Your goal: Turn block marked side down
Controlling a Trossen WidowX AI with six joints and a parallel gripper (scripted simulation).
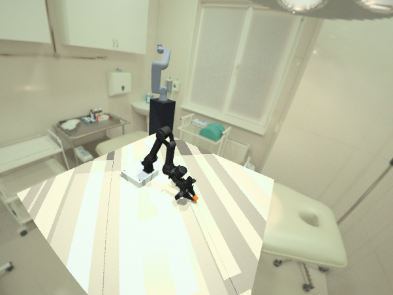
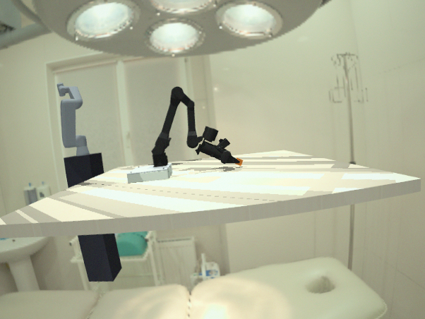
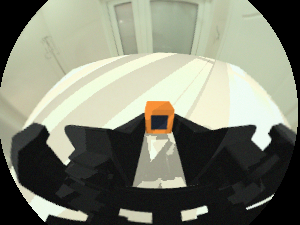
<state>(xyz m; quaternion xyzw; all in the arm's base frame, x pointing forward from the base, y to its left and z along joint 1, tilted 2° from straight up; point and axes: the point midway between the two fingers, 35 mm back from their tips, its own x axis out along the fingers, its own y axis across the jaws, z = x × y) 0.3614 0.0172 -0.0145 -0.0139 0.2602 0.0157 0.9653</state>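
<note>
My gripper tip is now 1 cm past the orange block.
</note>
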